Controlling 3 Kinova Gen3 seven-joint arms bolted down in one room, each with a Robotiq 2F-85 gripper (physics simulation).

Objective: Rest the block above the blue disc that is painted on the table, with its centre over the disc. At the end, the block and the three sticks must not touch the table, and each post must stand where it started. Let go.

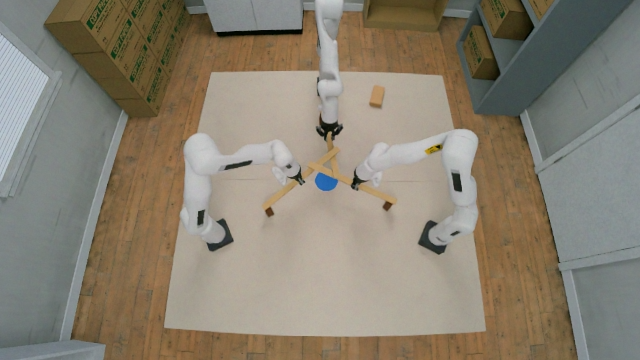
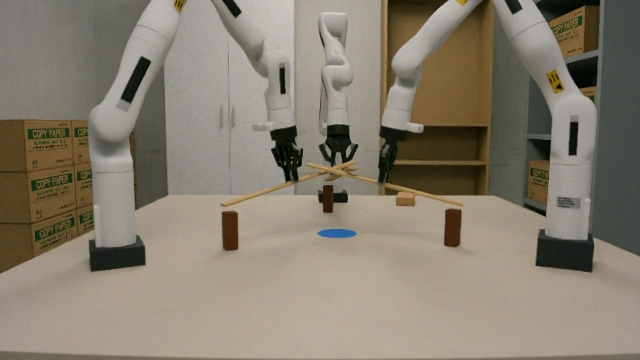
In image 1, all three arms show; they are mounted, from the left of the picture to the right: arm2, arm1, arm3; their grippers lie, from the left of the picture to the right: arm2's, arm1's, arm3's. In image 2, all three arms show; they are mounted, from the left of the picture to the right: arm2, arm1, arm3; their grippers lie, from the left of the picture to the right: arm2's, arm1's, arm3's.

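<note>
The block lies on the table at the back right. Arm2's gripper is shut on the left stick. Arm3's gripper is shut on the right stick. Arm1's gripper is shut on the back stick. The sticks' inner ends cross in the air near the blue disc; their contact is unclear. Gaps show between the outer ends and the left post and right post. The back post stands upright.
The black bases of arm2 and arm3 stand on the table at left and right. Arm1 reaches in from the back. Carton stacks and a grey shelf unit stand beyond the table.
</note>
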